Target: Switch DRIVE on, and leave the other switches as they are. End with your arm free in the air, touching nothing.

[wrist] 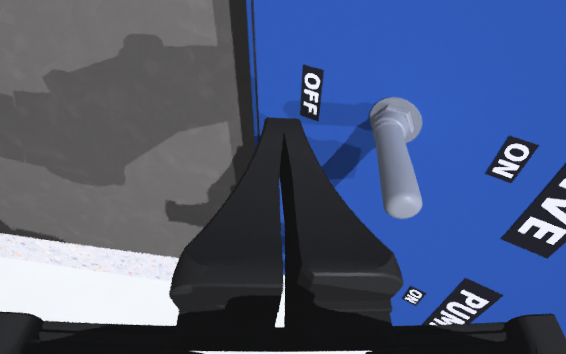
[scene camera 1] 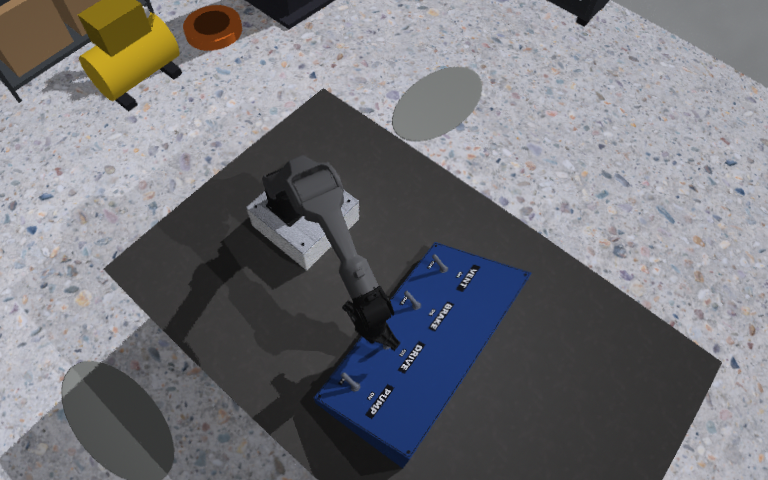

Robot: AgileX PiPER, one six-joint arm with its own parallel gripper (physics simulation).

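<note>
The blue panel (scene camera 1: 458, 356) (wrist: 450, 60) carries a row of grey levers. The DRIVE lever (wrist: 397, 165) stands between its OFF label (wrist: 311, 93) and ON label (wrist: 512, 159); its tip points down the wrist view, and I cannot tell surely which side it leans to. In the scene view the gripper hides most of it. My gripper (scene camera 1: 394, 344) (wrist: 281, 136) is shut and empty, over the panel on the OFF side of the DRIVE lever. A gap shows between them in the wrist view. The PUMP (scene camera 1: 351, 382), BRAKE (scene camera 1: 412, 300) and VENT (scene camera 1: 440, 263) levers lean toward the arm's side.
The arm's white base block (scene camera 1: 308, 249) stands on the dark mat (scene camera 1: 566, 396). The BRAKE and PUMP levers stand on either side of the gripper. A yellow tank (scene camera 1: 133, 59) and an orange ring (scene camera 1: 191, 39) are far off on the floor.
</note>
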